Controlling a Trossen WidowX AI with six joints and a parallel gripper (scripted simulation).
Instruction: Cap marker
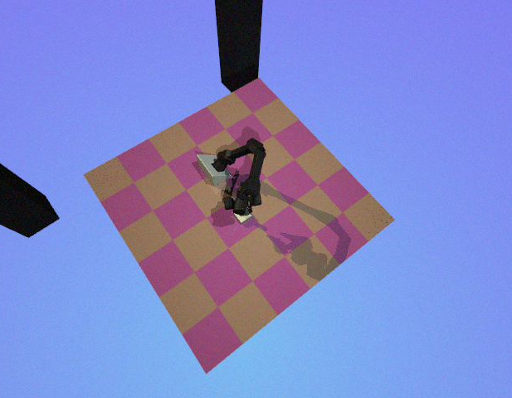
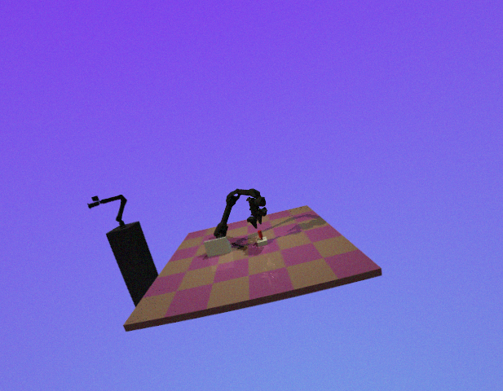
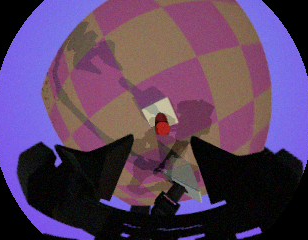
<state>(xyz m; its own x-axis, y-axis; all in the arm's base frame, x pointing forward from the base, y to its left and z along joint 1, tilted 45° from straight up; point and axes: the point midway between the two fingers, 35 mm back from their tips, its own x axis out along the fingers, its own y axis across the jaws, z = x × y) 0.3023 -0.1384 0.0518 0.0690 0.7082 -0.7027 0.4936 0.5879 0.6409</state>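
Right now the red cap is 60 mm below my gripper tip. Also, from my gripper tip: pale holder block: 120 mm below.
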